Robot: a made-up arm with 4 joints.
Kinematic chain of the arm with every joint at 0, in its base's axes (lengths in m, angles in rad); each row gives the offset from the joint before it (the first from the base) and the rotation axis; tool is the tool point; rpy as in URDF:
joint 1: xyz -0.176 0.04 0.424 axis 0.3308 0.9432 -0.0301
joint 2: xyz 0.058 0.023 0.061 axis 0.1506 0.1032 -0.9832
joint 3: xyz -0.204 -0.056 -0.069 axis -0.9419 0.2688 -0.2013
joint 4: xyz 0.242 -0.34 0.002 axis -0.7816 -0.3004 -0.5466
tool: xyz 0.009 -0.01 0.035 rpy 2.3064 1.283 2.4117
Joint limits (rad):
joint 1: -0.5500..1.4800
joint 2: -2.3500..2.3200
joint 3: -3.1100..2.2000
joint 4: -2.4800..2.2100
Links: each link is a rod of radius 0.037 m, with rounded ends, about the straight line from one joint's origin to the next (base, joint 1, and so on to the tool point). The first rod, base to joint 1, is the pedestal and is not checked.
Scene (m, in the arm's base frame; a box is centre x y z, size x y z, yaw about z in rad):
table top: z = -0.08
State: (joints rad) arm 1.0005 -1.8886 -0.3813 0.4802
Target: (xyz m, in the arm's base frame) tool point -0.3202 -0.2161 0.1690
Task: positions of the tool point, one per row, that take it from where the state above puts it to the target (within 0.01 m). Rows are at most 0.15 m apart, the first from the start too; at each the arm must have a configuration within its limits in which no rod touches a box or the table.
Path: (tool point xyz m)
1: 0.1124 0.1854 0.0964
2: 0.0651 0.1030 0.0420
3: -0.0029 0.0210 0.0110
4: -0.0842 -0.0558 0.0078
5: -0.1701 -0.1232 0.0341
6: -0.2516 -0.1776 0.0892
7: -0.3202 -0.2161 0.1690

